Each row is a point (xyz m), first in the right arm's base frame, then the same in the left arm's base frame.
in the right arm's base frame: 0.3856 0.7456 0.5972
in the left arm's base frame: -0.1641 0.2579 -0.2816
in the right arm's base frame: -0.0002 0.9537 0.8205
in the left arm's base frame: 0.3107 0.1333 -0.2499
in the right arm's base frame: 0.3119 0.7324 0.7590
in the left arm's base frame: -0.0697 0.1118 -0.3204
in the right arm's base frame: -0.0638 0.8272 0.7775
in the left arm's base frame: 0.2624 0.0728 -0.1238
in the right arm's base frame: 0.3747 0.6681 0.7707
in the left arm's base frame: -0.1513 0.0771 -0.3394
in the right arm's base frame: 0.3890 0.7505 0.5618
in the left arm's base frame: -0.1745 0.2883 -0.2656
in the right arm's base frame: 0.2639 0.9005 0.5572
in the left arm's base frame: 0.0077 0.3570 -0.2487
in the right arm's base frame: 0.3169 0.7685 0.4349
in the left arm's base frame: -0.1515 0.3787 -0.1518
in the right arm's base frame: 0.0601 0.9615 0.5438
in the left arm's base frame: 0.1866 0.3594 -0.1329
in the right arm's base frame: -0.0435 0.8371 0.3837
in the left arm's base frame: 0.1315 0.3793 0.0872
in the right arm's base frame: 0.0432 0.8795 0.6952
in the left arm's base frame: 0.1940 0.1910 -0.1717
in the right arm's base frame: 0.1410 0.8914 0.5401
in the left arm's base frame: 0.0837 0.3368 -0.1523
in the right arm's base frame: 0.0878 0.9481 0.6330
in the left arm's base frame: 0.1863 0.2903 -0.1971
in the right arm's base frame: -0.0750 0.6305 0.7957
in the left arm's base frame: 0.1517 -0.0656 -0.0359
